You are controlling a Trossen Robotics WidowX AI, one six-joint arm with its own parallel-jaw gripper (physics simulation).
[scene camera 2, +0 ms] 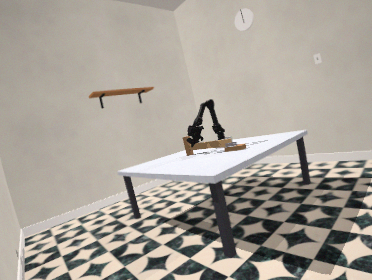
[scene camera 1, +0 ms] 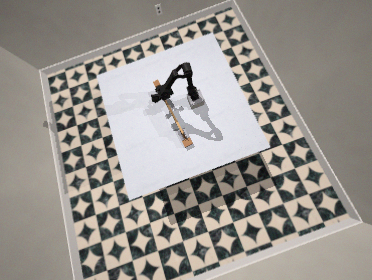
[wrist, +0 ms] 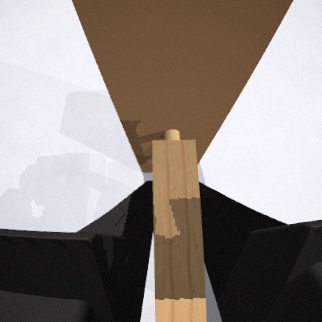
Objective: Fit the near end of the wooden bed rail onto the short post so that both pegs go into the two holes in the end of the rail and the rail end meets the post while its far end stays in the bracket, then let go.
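Seen in the pictures: gripper, fingertip midpoint: (scene camera 2: 192, 146) (wrist: 170, 187); arm's base, link origin: (scene camera 2: 221, 138) (scene camera 1: 194, 96).
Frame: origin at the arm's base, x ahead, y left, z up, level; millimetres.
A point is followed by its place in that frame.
The wooden bed rail (scene camera 1: 174, 118) @(x 236, y 138, z 18 mm) (scene camera 2: 215, 144) @(x 242, y 136, z -13 mm) (wrist: 180, 255) @(x 267, y -106, z 22 mm) runs from near the short post to the wooden block at its far end. The short brown post (scene camera 1: 156, 83) @(x 280, y -183, z 101 mm) (scene camera 2: 188, 146) (wrist: 180, 60) @(x 275, y -163, z 52 mm) stands upright. In the wrist view a short length of one pale peg (wrist: 172, 135) @(x 275, y -160, z 8 mm) shows between the post and the rail end, with a small gap there. The other peg and both holes are hidden. My gripper (scene camera 1: 164, 95) @(x 273, y -135, z -7 mm) (scene camera 2: 194, 143) @(x 273, y -135, z -7 mm) (wrist: 170, 187) @(x 273, y -135, z -7 mm) is shut on the rail close to its near end. The far end is at the grey bracket (scene camera 2: 229, 144) @(x 217, y 283, z -14 mm); its exact seating is too small to tell.
The wooden block (scene camera 1: 187, 143) @(x 203, y 373, z -44 mm) (scene camera 2: 236, 147) @(x 241, y 353, z -56 mm) lies by the rail's far end. The arm's base (scene camera 1: 197, 100) @(x -10, y 44, z 1 mm) stands beside the rail on the white table (scene camera 1: 135, 170) @(x 722, y 438, z -80 mm) (scene camera 2: 170, 167) @(x 701, y 80, z -80 mm). A wall shelf (scene camera 2: 122, 92) hangs away from the table.
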